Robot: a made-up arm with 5 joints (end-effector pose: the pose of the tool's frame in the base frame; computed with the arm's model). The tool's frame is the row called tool. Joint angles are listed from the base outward.
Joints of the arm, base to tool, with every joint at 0 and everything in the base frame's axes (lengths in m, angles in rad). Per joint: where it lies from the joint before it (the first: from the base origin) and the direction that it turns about. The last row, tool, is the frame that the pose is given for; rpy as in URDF.
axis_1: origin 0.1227 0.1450 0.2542 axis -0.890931 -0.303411 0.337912
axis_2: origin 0.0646 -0.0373 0.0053 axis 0 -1 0
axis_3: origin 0.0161 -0.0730 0.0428 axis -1 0 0
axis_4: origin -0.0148 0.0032 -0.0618 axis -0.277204 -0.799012 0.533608
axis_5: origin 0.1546 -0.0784 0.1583 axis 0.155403 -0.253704 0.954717
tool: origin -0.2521 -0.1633 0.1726 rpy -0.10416 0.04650 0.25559
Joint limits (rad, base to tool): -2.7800..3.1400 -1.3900..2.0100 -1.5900..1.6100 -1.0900..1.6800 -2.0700..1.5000
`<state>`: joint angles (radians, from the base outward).
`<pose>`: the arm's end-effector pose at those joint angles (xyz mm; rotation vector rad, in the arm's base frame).
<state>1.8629 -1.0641 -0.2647 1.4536 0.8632</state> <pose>173.7 592.6 614.6 -1.5833 0.6229 2.2431</pose>
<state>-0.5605 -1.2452 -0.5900 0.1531 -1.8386</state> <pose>592.2 -76.2 144.5 -0.2921 2.3588 -0.8885</pose>
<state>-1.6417 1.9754 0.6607 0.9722 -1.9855</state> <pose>353.3 384.3 387.5 -0.0042 -0.8033 -2.9920</pose>
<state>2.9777 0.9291 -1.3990 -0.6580 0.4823</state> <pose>268.9 612.2 345.8 -1.4599 1.2278 1.7665</pose>
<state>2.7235 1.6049 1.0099 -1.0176 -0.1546</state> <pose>-122.6 -35.7 416.3 -1.0910 -1.9860 1.3838</pose>
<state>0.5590 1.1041 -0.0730 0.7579 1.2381</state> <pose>-88.8 -114.7 681.8 -1.8720 -1.4973 1.9755</pose>
